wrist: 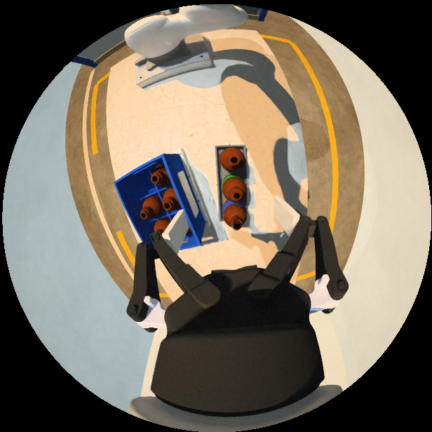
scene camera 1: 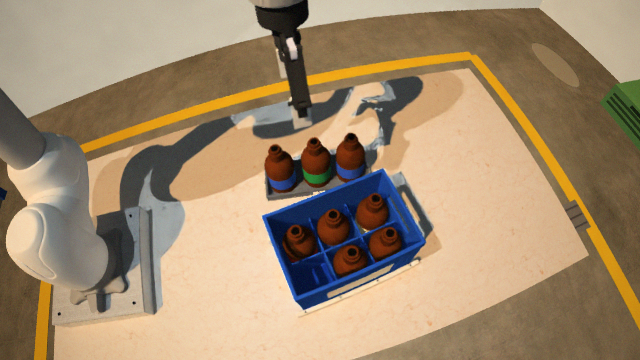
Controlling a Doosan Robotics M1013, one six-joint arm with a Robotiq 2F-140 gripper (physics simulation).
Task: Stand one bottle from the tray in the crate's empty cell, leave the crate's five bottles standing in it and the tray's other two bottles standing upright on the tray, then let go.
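Pixels of known places: arm's base at its link origin: (scene camera 1: 97, 266).
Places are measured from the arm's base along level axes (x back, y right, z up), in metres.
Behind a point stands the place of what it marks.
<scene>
The grey tray (scene camera 1: 272, 196) @[x -0.531, y -0.057, z -0.039 m] (wrist: 218, 172) holds three upright brown bottles: blue-banded (scene camera 1: 280, 172) @[x -0.569, y -0.066, z 0.042 m] (wrist: 231, 158), green-banded (scene camera 1: 316, 162) @[x -0.657, y -0.056, z 0.051 m] (wrist: 232, 187) in the middle, and blue-banded (scene camera 1: 351, 159) @[x -0.739, y -0.035, z 0.047 m] (wrist: 234, 215) farthest from the robot base. The blue crate (scene camera 1: 320, 298) @[x -0.558, y 0.246, z 0.032 m] (wrist: 131, 187) beside it holds five standing bottles. Its empty cell (scene camera 1: 310, 280) @[x -0.551, y 0.182, z -0.056 m] is at the front left in the scene view. My gripper (scene camera 1: 292, 91) @[x -0.631, y -0.063, z 0.271 m] (wrist: 229, 211) is wide open and empty, high above the far side of the tray. In the wrist view one finger covers part of the crate and its bottles.
The robot's base plate (scene camera 1: 95, 310) @[x -0.007, y 0.128, z 0.025 m] (wrist: 175, 70) stands at the left of the pale table top (scene camera 1: 490, 200) @[x -1.097, y 0.169, z -0.064 m] (wrist: 165, 115) in the scene view. The crate stands close along the tray's near side. A green box (scene camera 1: 627, 107) is at the far right, beyond the yellow floor line (scene camera 1: 525, 125).
</scene>
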